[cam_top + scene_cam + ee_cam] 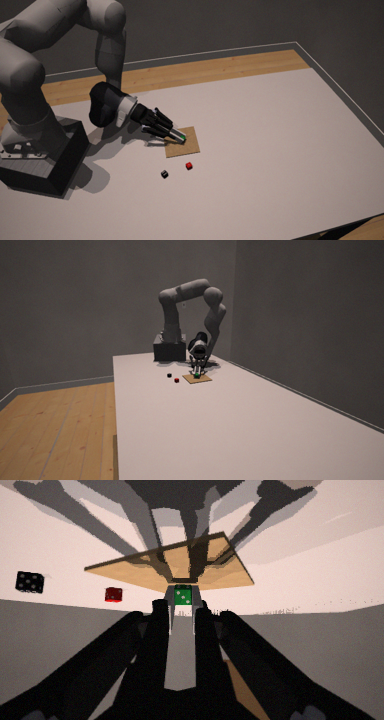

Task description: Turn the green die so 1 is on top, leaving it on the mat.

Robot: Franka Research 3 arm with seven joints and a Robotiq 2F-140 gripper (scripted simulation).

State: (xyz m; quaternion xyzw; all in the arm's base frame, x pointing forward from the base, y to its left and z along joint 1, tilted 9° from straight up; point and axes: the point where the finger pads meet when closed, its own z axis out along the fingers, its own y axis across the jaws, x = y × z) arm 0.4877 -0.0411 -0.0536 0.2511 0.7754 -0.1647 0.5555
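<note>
My hand is 1 cm short of the tan mat, 1 cm to the left of it and 3 cm above it. From my hand the other things lie so: black die (9 cm behind, 15 cm to the right, 3 cm below); red die (1 cm ahead, 14 cm to the right, 3 cm below); green die (2 cm ahead, 1 cm to the right, 2 cm below).
</note>
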